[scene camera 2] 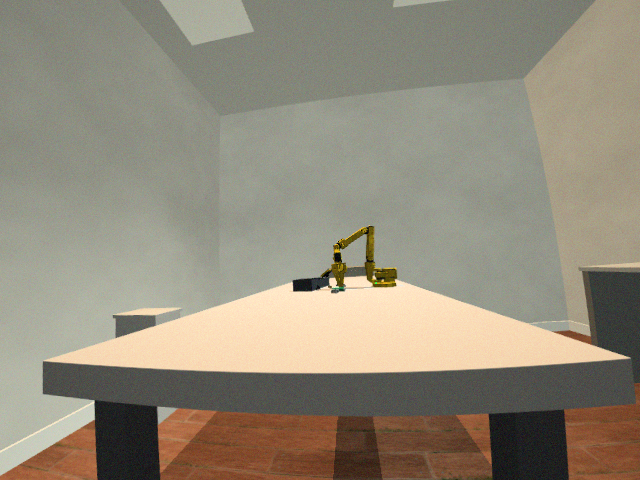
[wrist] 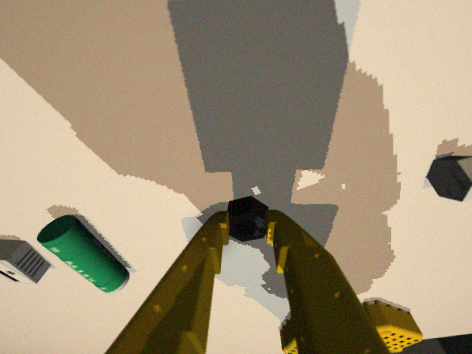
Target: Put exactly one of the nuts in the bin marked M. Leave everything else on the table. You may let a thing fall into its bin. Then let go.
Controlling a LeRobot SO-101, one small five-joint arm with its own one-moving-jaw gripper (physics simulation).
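Seen in the pictures: end effector, tool point: point(scene camera 2: 340, 286) point(wrist: 228, 223); arm's base, origin of the base link: point(scene camera 2: 379, 286).
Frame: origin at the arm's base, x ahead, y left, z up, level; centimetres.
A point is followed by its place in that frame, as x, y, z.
Note:
A black hexagonal nut point(wrist: 247, 219) @(15.7, 1.1, 0.9) is between the two jaw tips in the middle of the wrist view. My gripper point(wrist: 248, 227) @(16.0, 1.8, 1.0) point(scene camera 2: 340, 284) is shut on it, with a jaw against its left and right sides. In the scene view the jaws point down at table level, and the nut is too small to tell there. Another dark hexagonal piece point(wrist: 448, 178) @(14.6, -5.3, 0.7) lies at the right of the wrist view, apart from the jaws. A dark bin point(scene camera 2: 305, 284) @(29.6, 5.1, 2.8) stands left of the gripper in the scene view. No letter M can be read on it.
A green cylinder point(wrist: 85, 254) @(16.9, 8.4, 1.1) lies left of the jaws, with a grey slotted block point(wrist: 24, 261) @(17.4, 13.0, 0.7) beyond it. A yellow perforated block point(wrist: 395, 325) @(1.9, -3.6, 1.5) is at the lower right, beside the right jaw. A dark edge shows in the lower right corner. The table point(scene camera 2: 336, 330) @(14.4, 59.9, 0.0) extends toward the scene camera.

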